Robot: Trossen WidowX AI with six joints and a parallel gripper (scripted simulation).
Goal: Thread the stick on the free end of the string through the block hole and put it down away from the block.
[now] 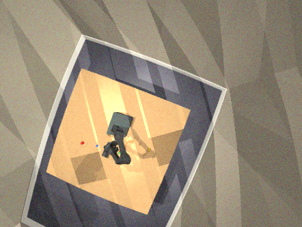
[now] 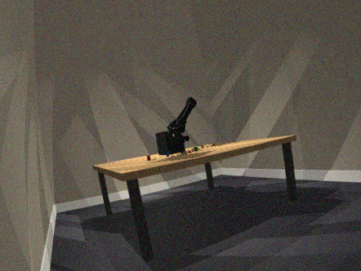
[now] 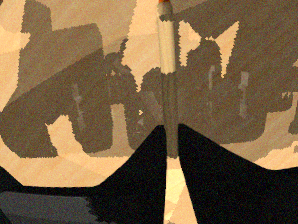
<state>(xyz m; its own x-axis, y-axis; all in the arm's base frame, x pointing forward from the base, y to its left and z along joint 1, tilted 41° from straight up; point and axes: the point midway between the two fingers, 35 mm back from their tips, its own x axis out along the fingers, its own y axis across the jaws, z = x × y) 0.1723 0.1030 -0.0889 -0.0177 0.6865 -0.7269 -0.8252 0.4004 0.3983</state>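
The thin wooden stick lies 20 mm ahead of my gripper tip, 30 mm to the left of it and 10 mm above it. Round my gripper tip: round button (100 mm behind, 170 mm to the left, 10 mm above); blue object (110 mm ahead, 160 mm to the right, 20 mm above); green block (70 mm ahead, 100 mm to the left, 20 mm above).
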